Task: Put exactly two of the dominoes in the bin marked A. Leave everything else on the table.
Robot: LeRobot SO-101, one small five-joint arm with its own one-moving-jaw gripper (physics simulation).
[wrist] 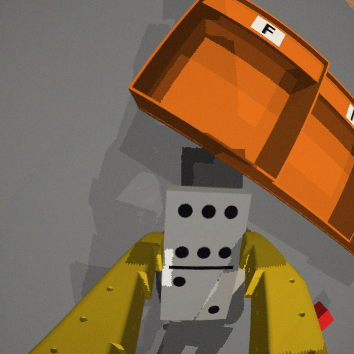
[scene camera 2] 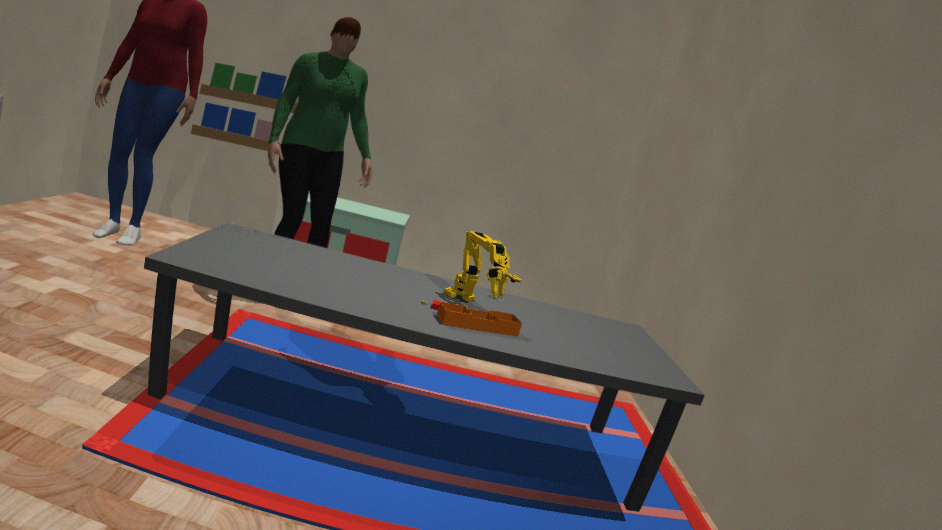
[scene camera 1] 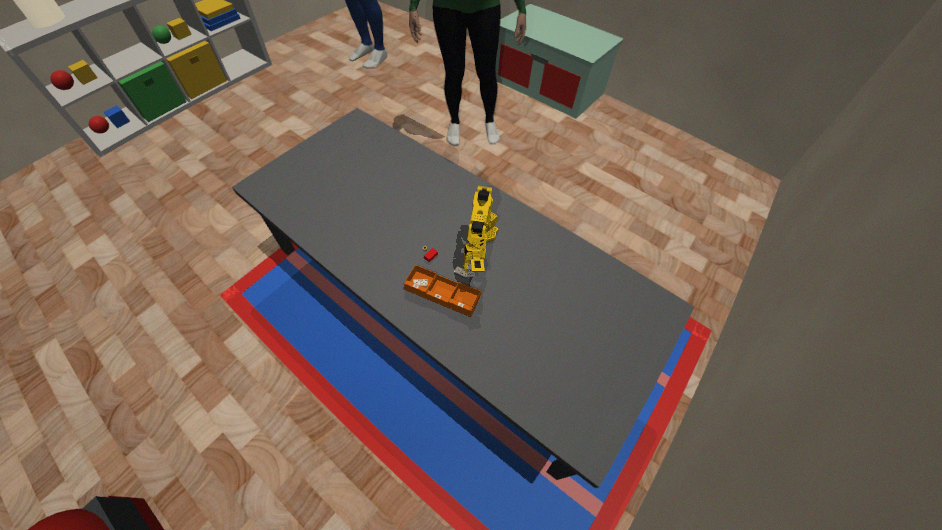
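Where they show: hand, tool point: [wrist: 163,246] [scene camera 2: 499,297]; arm's base, link origin: [scene camera 2: 459,297].
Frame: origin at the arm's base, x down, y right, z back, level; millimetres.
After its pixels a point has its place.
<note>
My gripper [scene camera 1: 468,267] @[x -83, y -115, z -187 mm] [scene camera 2: 498,295] @[x -83, y -115, z -187 mm] [wrist: 205,260] is shut on a grey-white domino [wrist: 207,230] @[x -83, y -109, z -201 mm], its two jaws pressing on the domino's long sides in the wrist view. The domino is above the table, with its dark shadow beside the bin's near wall. An orange bin tray [scene camera 1: 421,295] @[x -13, y -11, z -346 mm] [scene camera 2: 480,321] @[x -30, y -58, z -332 mm] [wrist: 165,116] @[x -28, y -148, z -221 mm] with three compartments stands just beyond the jaws. The compartment at the right end in scene camera 1 is marked F. White dominoes [scene camera 1: 420,282] @[x -14, y 26, z -310 mm] lie in the left-end compartment; its label is not legible. No bin mark A can be read.
A red brick [scene camera 1: 430,254] @[x -17, y 78, z -200 mm] [scene camera 2: 436,304] @[x -17, y 81, z -218 mm] [wrist: 325,318] @[x -17, y 78, z -213 mm] lies on the grey table [scene camera 1: 559,316] @[x 0, y -424, z -101 mm] [scene camera 2: 296,276] @[x 0, y 545, z -252 mm] near the tray's left end in scene camera 1. A small yellowish ring lies beside the brick. People stand behind the table.
</note>
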